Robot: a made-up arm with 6 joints. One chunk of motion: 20 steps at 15 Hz.
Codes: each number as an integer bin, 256 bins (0 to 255) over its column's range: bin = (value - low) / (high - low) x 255, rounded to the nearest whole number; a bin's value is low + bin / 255 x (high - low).
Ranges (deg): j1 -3..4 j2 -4..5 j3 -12..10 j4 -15..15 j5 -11..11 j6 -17..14
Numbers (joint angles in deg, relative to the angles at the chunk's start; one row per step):
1: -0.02 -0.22 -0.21 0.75 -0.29 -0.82
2: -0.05 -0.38 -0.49 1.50 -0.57 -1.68
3: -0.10 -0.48 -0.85 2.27 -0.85 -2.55
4: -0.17 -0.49 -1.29 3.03 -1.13 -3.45
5: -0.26 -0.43 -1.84 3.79 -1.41 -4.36
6: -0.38 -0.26 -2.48 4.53 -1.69 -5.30
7: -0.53 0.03 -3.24 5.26 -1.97 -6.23
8: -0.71 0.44 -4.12 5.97 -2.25 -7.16
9: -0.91 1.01 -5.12 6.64 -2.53 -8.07
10: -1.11 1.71 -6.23 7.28 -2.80 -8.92
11: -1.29 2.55 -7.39 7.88 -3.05 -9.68
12: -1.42 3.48 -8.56 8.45 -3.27 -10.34
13: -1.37 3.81 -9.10 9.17 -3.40 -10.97
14: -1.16 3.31 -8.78 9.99 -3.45 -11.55
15: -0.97 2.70 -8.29 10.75 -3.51 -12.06
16: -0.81 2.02 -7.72 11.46 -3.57 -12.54
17: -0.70 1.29 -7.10 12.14 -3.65 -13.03
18: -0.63 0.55 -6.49 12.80 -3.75 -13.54
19: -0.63 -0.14 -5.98 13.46 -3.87 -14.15
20: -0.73 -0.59 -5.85 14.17 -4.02 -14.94
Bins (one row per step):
1: 109 107 137 134 124 133
2: 107 103 133 140 121 126
3: 106 100 129 147 118 119
4: 103 99 124 153 114 111
5: 100 101 118 160 111 104
6: 95 106 110 166 108 96
7: 90 114 102 172 105 89
8: 83 126 91 178 101 81
9: 76 142 80 184 98 73
10: 69 162 67 189 95 66
11: 62 186 53 194 92 60
12: 58 212 40 199 90 55
13: 59 221 34 205 88 50
14: 67 207 37 212 88 45
15: 74 190 43 219 87 41
16: 80 171 50 225 86 37
17: 84 150 57 231 85 33
18: 86 129 64 236 84 28
19: 86 109 70 242 83 23
20: 83 97 71 248 81 17

